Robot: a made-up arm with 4 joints.
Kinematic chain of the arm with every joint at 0, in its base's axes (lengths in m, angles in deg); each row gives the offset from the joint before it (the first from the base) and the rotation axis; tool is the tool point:
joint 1: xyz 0 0 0.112 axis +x
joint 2: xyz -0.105 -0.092 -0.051 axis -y
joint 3: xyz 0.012 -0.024 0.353 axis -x
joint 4: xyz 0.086 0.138 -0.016 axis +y
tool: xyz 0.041 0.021 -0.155
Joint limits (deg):
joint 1: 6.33..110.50
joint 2: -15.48..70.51
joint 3: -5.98..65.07
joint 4: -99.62..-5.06
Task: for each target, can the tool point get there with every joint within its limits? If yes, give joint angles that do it. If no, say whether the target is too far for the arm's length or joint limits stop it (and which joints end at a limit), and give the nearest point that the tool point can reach.
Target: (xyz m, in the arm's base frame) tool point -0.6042 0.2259 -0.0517
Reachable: no: joint limits stop it (at a limit: joint 1, joint 2, joint 3, joint 4) | nearest point -0.1847 -0.0601 -0.1242 | short by 0.513 m
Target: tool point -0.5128 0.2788 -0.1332
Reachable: no: joint limits stop it (at a limit: joint 1, joint 2, joint 3, joint 4) | nearest point -0.1847 -0.0601 -0.1242 | short by 0.472 m
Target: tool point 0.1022 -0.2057 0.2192
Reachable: yes | joints 62.38 10.95 32.30 -68.36
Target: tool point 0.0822 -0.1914 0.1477
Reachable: yes | joints 88.34 7.75 5.68 -33.81
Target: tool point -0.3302 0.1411 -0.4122
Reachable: no: joint limits stop it (at a limit: joint 1, joint 2, joint 3, joint 4) | nearest point -0.1847 -0.0601 -0.1242 | short by 0.380 m
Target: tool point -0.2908 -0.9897 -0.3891
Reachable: no: too far | nearest point -0.1822 -0.4140 -0.0034 | short by 0.701 m
